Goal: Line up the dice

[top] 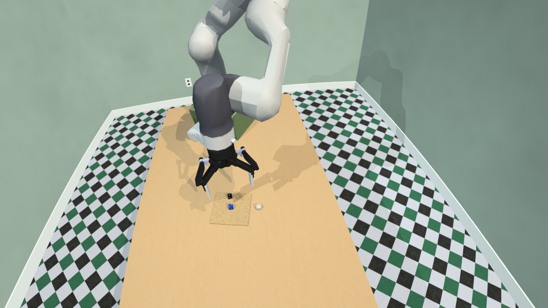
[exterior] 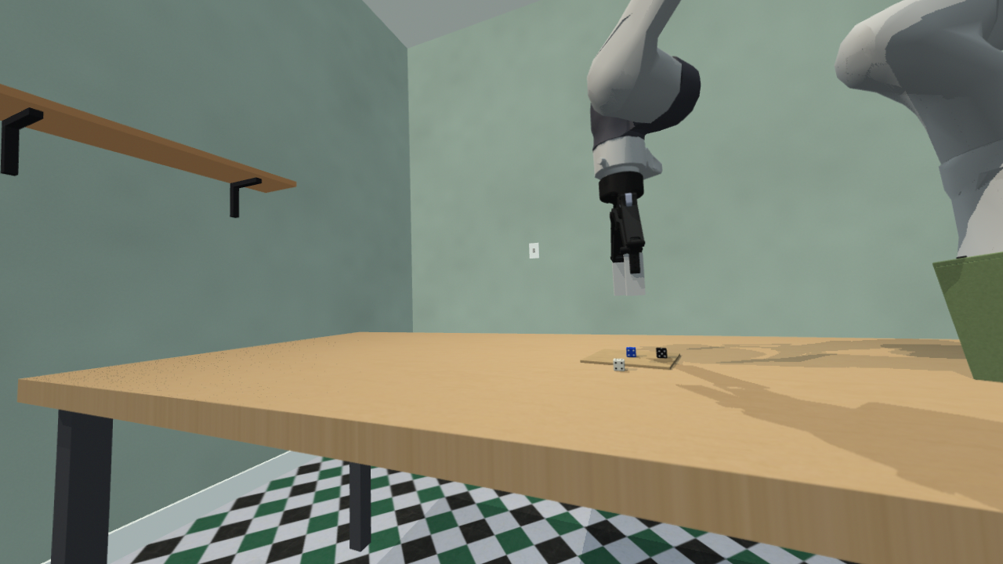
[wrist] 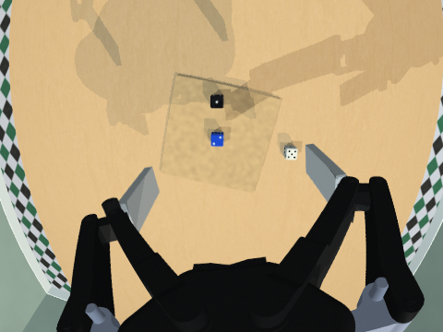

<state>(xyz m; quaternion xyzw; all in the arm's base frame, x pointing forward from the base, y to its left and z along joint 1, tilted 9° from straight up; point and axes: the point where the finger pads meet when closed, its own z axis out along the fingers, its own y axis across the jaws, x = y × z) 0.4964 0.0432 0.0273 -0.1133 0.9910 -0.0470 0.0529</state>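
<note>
My gripper is now 1 cm short of the white die, 9 cm to the right of it and 11 cm above it. Also, from my hand: black die (5 cm behind, 2 cm to the right, 11 cm below); then blue die (2 cm to the right, 11 cm below); then tan mat (2 cm to the right, 12 cm below).
</note>
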